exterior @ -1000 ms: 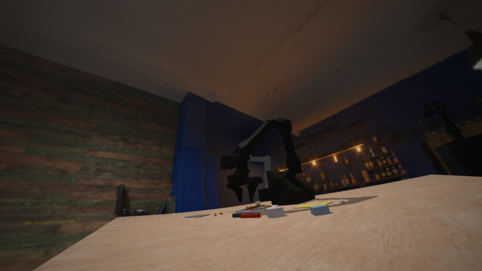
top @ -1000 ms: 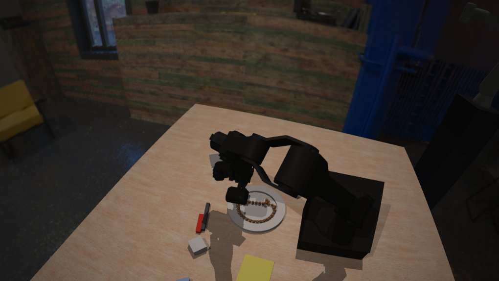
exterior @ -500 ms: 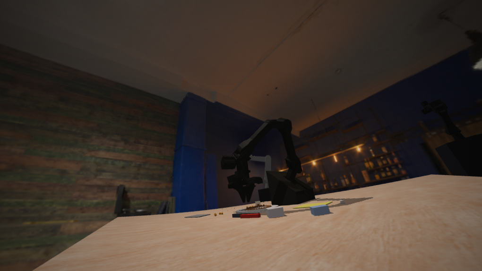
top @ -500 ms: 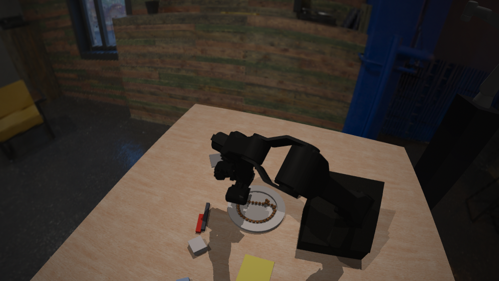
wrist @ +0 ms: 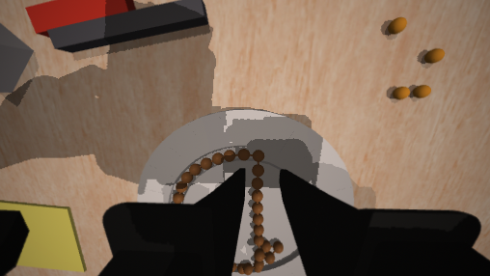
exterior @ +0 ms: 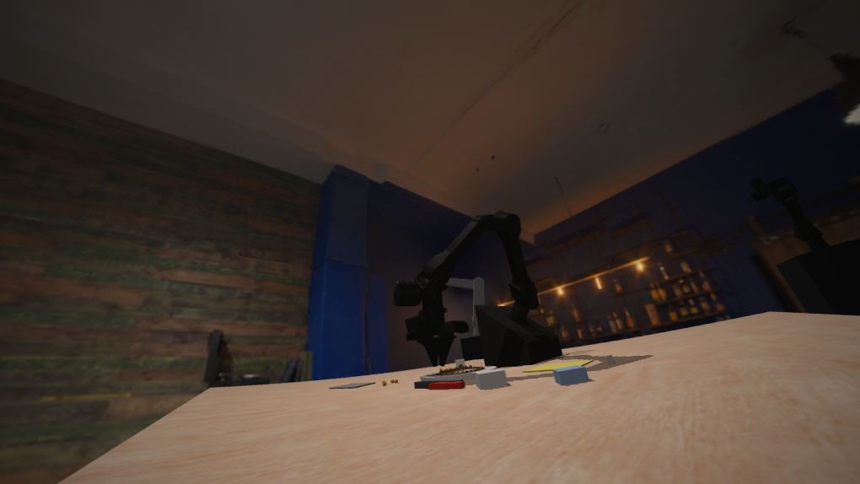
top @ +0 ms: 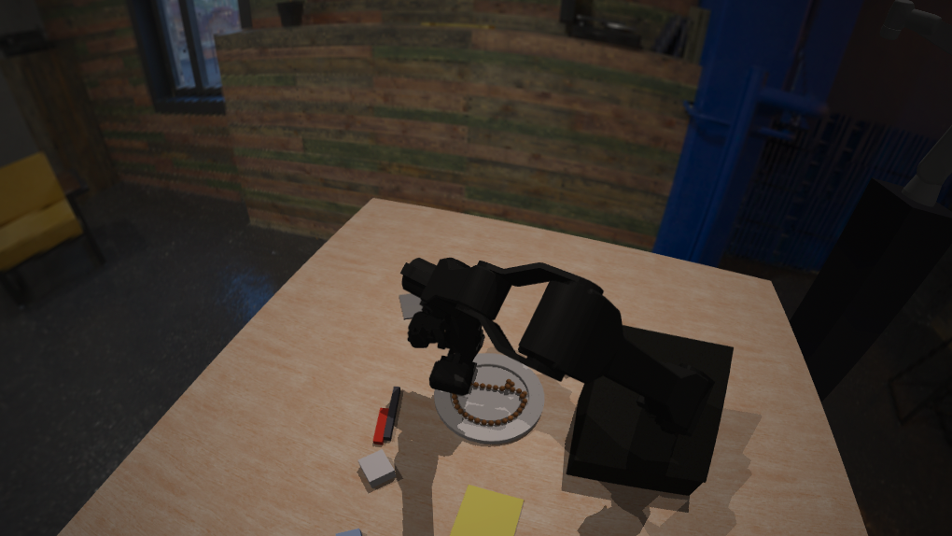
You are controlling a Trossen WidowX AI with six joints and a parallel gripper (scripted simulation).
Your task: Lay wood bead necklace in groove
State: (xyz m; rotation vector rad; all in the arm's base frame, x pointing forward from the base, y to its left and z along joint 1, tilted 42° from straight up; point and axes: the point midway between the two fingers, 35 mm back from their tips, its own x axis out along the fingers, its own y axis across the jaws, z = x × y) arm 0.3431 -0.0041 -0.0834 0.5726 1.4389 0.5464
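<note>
The round white bead board is 60 mm behind my gripper tip, 10 mm to the left of it and 20 mm below it. Round my gripper tip: grey block: 80 mm ahead, 210 mm to the left, 20 mm below; dark bar: 100 mm ahead, 110 mm to the left, 30 mm below; pale cube: 200 mm behind, 100 mm to the right, 10 mm below.
</note>
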